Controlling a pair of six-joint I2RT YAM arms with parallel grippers.
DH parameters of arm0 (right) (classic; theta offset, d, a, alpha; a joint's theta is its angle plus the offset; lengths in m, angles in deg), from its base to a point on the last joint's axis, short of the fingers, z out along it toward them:
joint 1: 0 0.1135 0.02 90
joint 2: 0 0 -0.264 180
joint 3: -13.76 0 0.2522 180
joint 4: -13.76 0 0.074 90
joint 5: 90 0 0 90
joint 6: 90 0.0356 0 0
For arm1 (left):
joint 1: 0 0.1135 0.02 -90
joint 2: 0 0 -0.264 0
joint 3: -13.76 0 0.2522 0
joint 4: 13.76 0 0.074 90
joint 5: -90 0 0 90
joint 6: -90 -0.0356 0 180
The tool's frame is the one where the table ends.
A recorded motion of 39 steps. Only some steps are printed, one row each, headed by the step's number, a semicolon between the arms.
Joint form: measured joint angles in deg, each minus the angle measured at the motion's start. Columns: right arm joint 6, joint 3, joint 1, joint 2, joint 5, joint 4; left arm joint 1, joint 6, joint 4, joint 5, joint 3, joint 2.
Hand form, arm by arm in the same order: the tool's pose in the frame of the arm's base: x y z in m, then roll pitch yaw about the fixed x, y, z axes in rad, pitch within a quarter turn. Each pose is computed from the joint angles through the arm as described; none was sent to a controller.
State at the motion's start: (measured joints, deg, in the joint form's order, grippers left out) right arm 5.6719 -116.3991 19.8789 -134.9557 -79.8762 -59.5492; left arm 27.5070 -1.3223 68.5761 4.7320 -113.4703 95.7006
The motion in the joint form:
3: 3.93 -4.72 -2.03 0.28 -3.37 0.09; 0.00 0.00 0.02 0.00 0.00 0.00
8: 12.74 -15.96 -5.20 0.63 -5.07 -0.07; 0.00 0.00 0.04 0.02 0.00 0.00
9: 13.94 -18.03 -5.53 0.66 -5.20 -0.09; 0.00 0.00 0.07 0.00 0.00 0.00
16: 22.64 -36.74 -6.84 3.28 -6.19 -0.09; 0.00 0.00 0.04 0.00 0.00 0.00
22: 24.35 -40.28 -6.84 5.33 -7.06 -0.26; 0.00 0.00 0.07 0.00 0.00 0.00
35: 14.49 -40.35 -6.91 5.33 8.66 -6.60; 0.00 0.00 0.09 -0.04 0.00 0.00
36: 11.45 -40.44 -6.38 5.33 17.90 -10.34; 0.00 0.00 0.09 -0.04 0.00 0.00
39: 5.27 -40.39 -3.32 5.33 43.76 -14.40; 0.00 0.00 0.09 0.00 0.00 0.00
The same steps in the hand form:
3: 0.4467 0.1810 0.2273 1.6845 0.1300 -2.8499; 0.2916 0.1552 0.4232 3.0403 0.6816 -2.6911
8: 0.4631 0.1580 0.2861 1.6496 0.1757 -2.9137; 0.2916 0.1552 0.4232 3.0400 0.6812 -2.6911
9: 0.4643 0.1554 0.2966 1.6462 0.1910 -2.9205; 0.2916 0.1551 0.4231 3.0404 0.6807 -2.6911
16: 0.4417 0.1388 0.4089 1.6171 0.4111 -2.9495; 0.2916 0.1552 0.4232 3.0403 0.6812 -2.6911
22: 0.4236 0.1346 0.4406 1.6033 0.4756 -2.9441; 0.2916 0.1551 0.4231 3.0404 0.6807 -2.6911
35: 0.4265 0.1328 0.4281 1.8111 0.5513 -3.0459; 0.2916 0.1551 0.4231 3.0411 0.6804 -2.6911
36: 0.4258 0.1345 0.4207 1.9548 0.5544 -3.0694; 0.2916 0.1551 0.4231 3.0411 0.6804 -2.6911
39: 0.4247 0.1482 0.4072 2.3886 0.6320 -3.0438; 0.2916 0.1551 0.4231 3.0404 0.6804 -2.6911

